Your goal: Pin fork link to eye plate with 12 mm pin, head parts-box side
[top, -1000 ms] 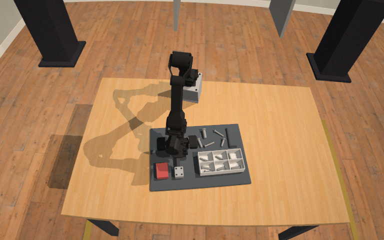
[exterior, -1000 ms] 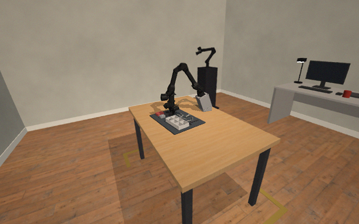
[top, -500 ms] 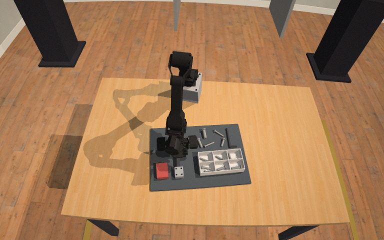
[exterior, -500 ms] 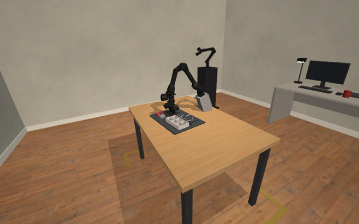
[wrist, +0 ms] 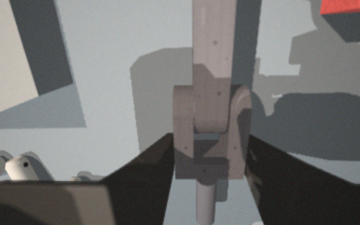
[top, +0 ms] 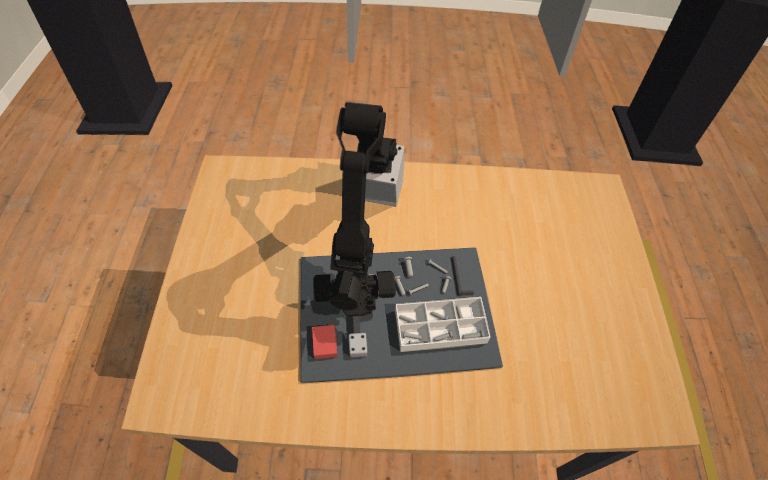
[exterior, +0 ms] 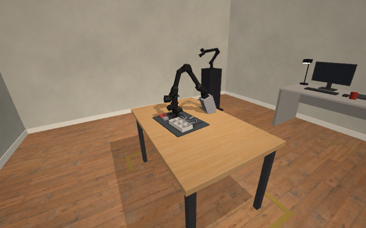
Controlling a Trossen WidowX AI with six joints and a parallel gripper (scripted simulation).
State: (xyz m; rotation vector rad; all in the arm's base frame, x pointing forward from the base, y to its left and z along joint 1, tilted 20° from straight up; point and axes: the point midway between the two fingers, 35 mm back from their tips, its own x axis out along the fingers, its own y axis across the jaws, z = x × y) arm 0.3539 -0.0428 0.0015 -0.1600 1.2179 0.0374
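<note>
Right now the dark eye plate bar is 40 mm ahead of my hand and 30 mm below it. From my hand the other things lie so: pale pin (50 mm behind, 110 mm to the left, 30 mm below); light grey block (110 mm ahead, 10 mm to the left, 20 mm below); red block (110 mm ahead, 60 mm to the right, 30 mm below).
</note>
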